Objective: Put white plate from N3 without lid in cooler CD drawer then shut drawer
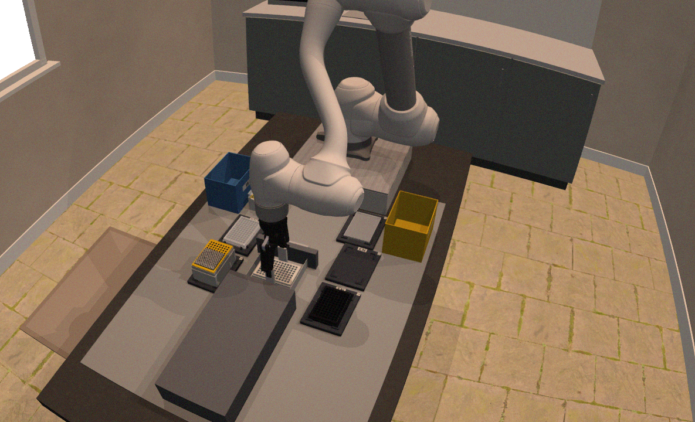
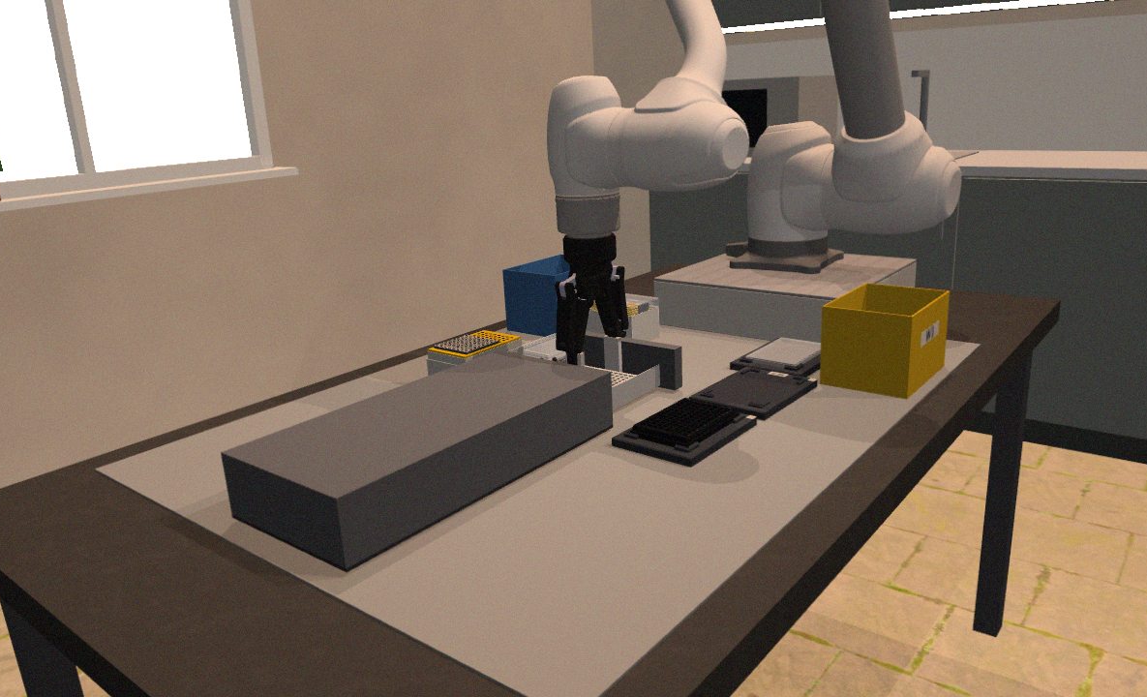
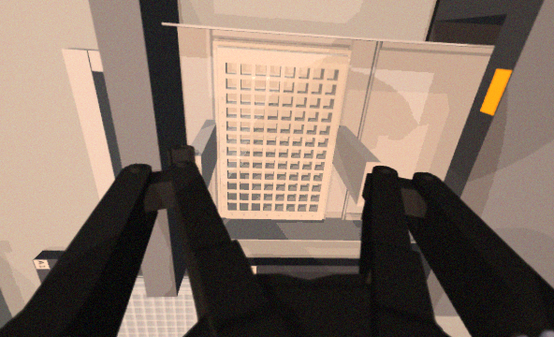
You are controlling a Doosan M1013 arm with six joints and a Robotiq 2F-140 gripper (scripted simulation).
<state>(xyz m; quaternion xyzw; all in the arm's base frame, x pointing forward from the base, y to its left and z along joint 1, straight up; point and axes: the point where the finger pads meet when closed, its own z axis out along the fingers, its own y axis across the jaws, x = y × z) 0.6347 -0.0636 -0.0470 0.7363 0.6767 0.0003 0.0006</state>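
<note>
My gripper is now 2 cm above the white plate. Round my hand: black plate 19 cm to the left, 8 cm ahead, 2 cm below; then yellow-topped tip box 20 cm to the right, 4 cm ahead, 1 cm above; then drawer 3 cm ahead, 2 cm below.
</note>
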